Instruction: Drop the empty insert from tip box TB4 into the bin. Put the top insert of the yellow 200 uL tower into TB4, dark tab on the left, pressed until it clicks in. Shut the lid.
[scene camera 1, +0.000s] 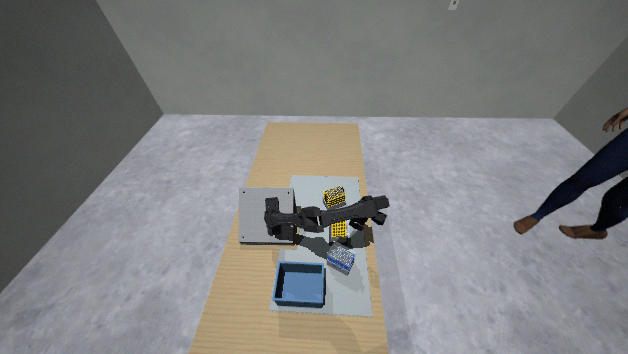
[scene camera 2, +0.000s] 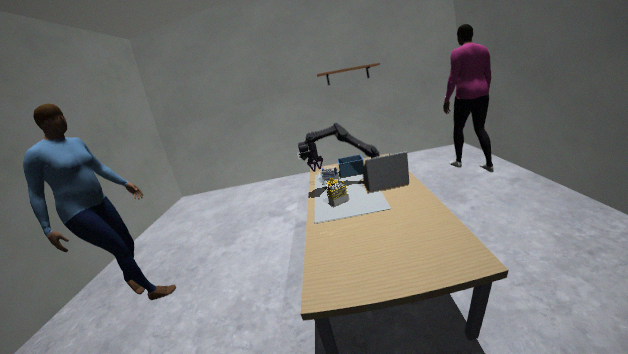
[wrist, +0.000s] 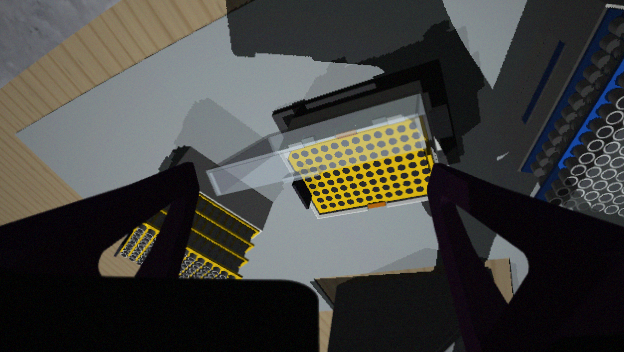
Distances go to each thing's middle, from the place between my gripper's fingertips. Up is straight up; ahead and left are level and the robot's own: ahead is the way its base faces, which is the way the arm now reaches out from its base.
Labels:
Now: the clear lid (wrist: 395, 126) 70 mm below my hand, 30 mm behind it and 20 mm to the left of it. Also, from my hand: blue bin (scene camera 1: 298, 284) 310 mm behind, 260 mm to the right, 110 mm below; blue tip box (wrist: 554, 126) 150 mm to the right, 110 mm below, 100 mm behind.

